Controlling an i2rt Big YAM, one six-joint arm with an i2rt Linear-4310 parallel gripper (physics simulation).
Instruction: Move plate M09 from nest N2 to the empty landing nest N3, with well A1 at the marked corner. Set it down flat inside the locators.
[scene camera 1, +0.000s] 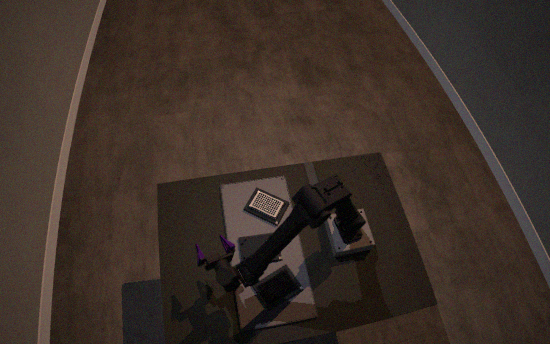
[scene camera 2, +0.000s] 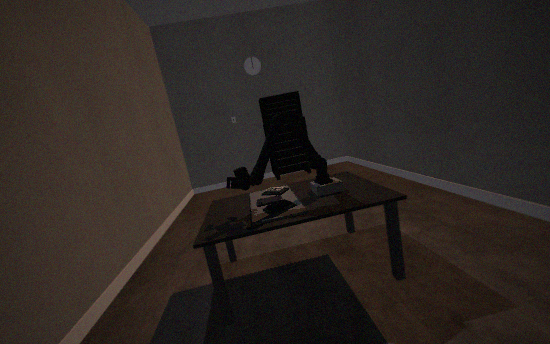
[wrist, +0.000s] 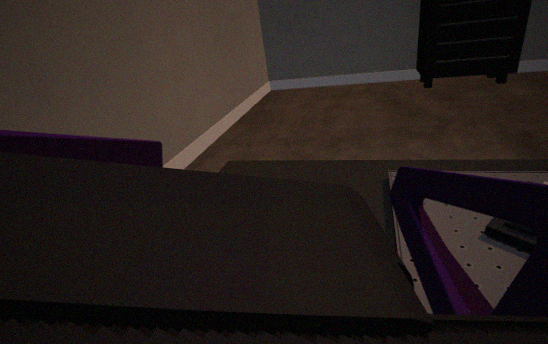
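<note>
A white plate with a grid of wells sits in a dark nest at the far end of the pale perforated board. A grey nest in the middle is partly hidden by the arm. A third nest position at the near end shows a dark rectangular surface. Labels M09, N2, N3 and the corner marks are too small and dim to read. My gripper is open and empty, with purple fingers spread, raised left of the board. Part of a dark nest shows through the right finger.
The arm reaches over the middle nest from its pale base on the right of the dark table. A tall black slatted piece of furniture stands behind the table.
</note>
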